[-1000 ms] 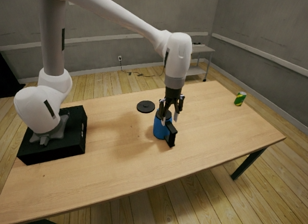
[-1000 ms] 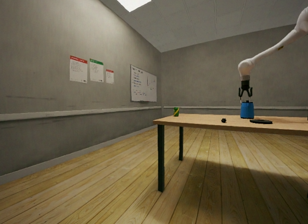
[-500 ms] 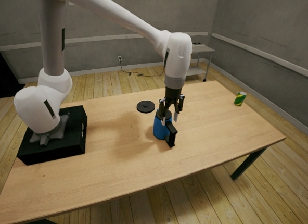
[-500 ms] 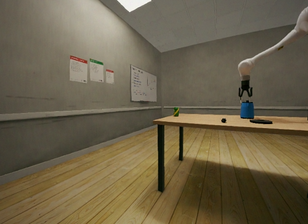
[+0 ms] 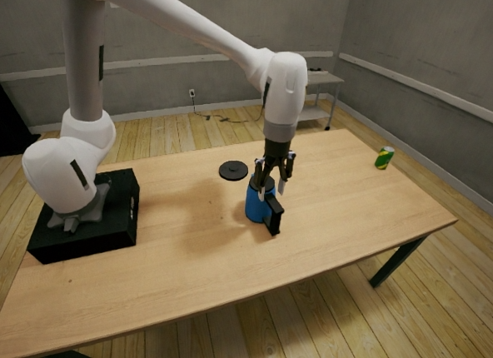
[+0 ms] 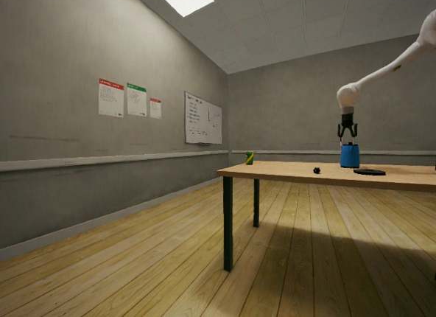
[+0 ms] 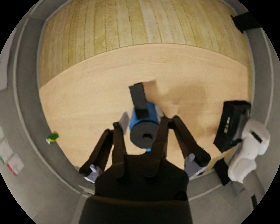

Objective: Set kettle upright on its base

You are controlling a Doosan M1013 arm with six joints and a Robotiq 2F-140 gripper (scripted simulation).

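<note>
Now: the blue kettle 30 mm to the left of my hand and 100 mm below it. Round my hand: black round base (60 mm behind, 360 mm to the left, 180 mm below).
</note>
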